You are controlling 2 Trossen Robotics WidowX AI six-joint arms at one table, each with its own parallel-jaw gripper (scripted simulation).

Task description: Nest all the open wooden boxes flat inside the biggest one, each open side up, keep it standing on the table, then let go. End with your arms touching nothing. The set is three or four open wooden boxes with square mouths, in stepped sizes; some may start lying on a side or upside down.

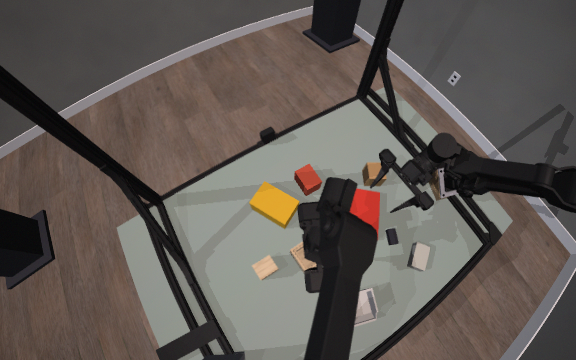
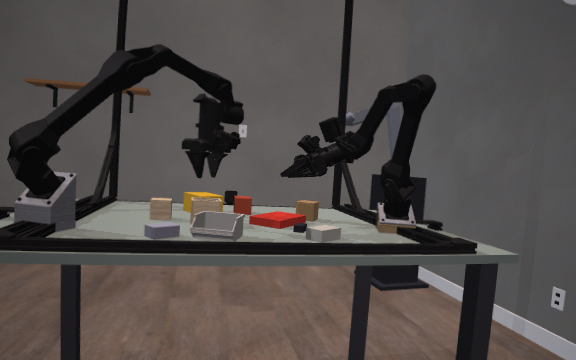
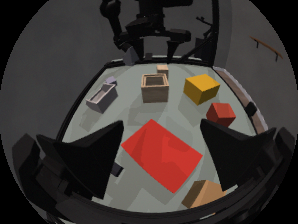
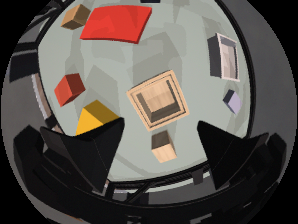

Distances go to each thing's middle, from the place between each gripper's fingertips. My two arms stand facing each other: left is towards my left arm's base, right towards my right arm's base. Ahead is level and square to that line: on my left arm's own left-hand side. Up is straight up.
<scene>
The middle-sized wooden box (image 4: 157,104) is 140 mm below my right hand. From my right hand the other things lie so: yellow block (image 1: 277,206) 180 mm behind, 130 mm below, 10 mm to the left; grey bin (image 4: 225,66) 200 mm ahead, 130 mm below, 10 mm to the left; red slab (image 1: 366,204) 210 mm to the left, 150 mm below.
Now: the red slab 14 cm below my left hand, 4 cm to the right of it and 1 cm behind it. Also, from my left hand: yellow block 24 cm to the right, 19 cm behind, 13 cm below; grey bin 24 cm to the right, 19 cm ahead, 13 cm below; middle-sized wooden box 25 cm to the right, 13 cm below, 1 cm behind.
</scene>
